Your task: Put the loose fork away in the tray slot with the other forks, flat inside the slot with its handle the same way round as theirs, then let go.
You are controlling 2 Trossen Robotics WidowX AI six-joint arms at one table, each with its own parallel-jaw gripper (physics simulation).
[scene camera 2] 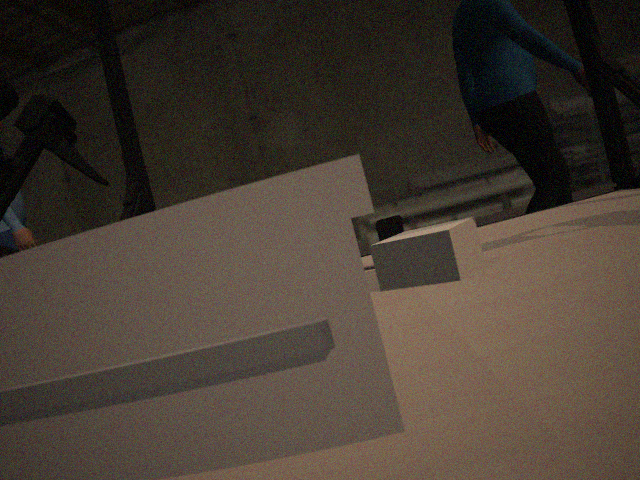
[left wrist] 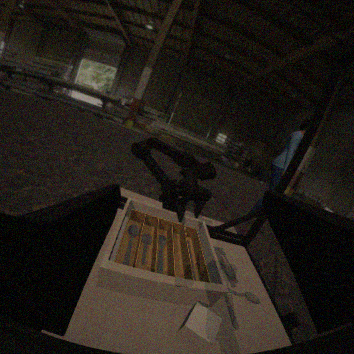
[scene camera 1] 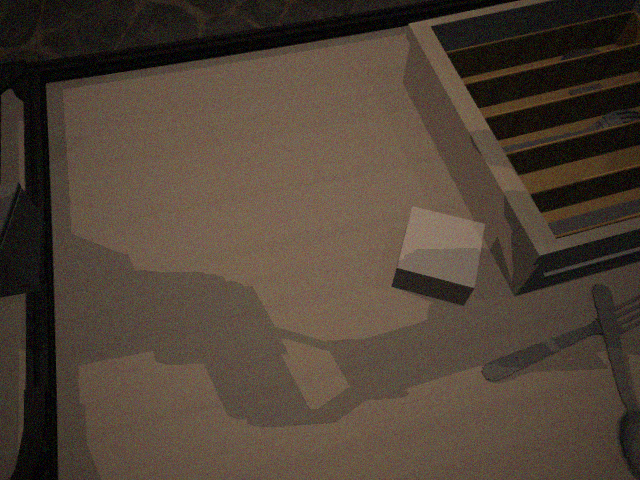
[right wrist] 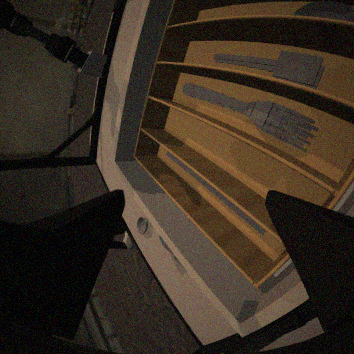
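The loose fork lies on the table beside the tray, handle at the left and tines at the right in scene camera 1. A spoon lies across it. In the tray, a fork lies in a middle slot, its handle also at the left in scene camera 1. My left gripper is open and empty, high beyond the tray's near wall. My right gripper is open and empty above the tray's far side.
A white block stands beside the tray, near the loose fork's handle. A spatula lies in the slot next to the tray's fork. A person stands beyond the table.
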